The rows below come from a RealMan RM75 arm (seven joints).
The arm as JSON. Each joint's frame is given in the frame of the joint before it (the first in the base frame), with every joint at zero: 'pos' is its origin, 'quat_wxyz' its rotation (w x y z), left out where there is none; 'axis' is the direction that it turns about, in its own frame. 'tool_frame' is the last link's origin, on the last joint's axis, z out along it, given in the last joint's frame.
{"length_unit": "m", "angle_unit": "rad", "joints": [
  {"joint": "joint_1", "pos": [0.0, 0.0, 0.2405], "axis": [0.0, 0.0, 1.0]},
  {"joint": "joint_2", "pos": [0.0, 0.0, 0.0], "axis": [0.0, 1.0, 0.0]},
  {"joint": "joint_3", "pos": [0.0, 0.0, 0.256], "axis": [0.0, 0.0, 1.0]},
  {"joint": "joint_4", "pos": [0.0, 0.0, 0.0], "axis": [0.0, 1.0, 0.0]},
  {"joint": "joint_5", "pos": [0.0, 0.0, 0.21], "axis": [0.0, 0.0, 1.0]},
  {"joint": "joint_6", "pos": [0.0, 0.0, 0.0], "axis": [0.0, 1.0, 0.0]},
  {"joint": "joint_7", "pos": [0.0, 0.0, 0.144], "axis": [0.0, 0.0, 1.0]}
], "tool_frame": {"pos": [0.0, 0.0, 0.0]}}
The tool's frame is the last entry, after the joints.
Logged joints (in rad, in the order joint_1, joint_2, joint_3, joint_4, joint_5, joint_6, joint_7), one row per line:
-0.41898 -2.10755 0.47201 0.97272 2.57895 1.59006 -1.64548
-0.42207 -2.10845 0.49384 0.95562 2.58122 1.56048 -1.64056
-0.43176 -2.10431 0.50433 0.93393 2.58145 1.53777 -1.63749
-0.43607 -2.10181 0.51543 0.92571 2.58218 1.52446 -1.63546
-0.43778 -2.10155 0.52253 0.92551 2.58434 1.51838 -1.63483
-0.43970 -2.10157 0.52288 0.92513 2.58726 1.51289 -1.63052
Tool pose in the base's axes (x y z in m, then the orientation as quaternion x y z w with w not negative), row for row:
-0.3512 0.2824 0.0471 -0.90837 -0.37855 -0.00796 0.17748
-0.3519 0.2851 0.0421 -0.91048 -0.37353 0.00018 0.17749
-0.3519 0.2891 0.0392 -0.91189 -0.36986 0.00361 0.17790
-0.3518 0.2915 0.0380 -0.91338 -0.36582 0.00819 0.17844
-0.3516 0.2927 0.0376 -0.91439 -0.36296 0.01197 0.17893
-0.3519 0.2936 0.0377 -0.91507 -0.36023 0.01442 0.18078
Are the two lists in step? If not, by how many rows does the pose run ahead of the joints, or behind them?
They are in step.
